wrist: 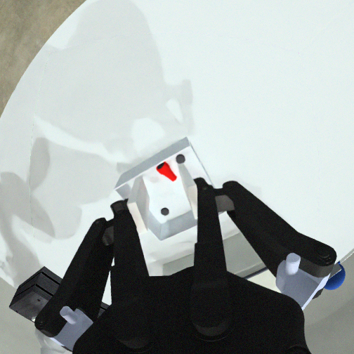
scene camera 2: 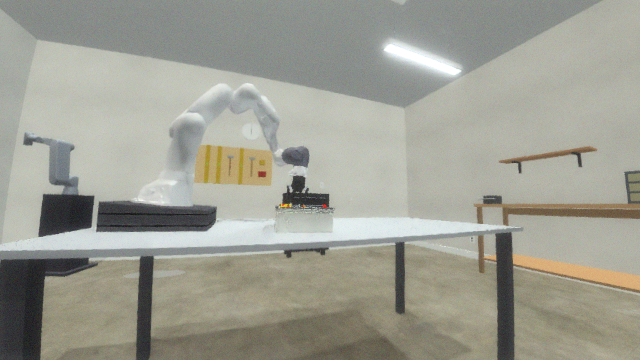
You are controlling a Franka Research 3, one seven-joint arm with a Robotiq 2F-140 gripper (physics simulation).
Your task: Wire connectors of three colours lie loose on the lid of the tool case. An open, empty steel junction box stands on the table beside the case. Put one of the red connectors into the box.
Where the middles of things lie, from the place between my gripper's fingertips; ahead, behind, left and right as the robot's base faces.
Now: hand 30 mm to the left of the steel junction box point(wrist: 170, 214) and 10 mm above it. Also, from my hand: tool case point(wrist: 240, 258) (310 mm to the right, 20 mm ahead, 10 mm above).
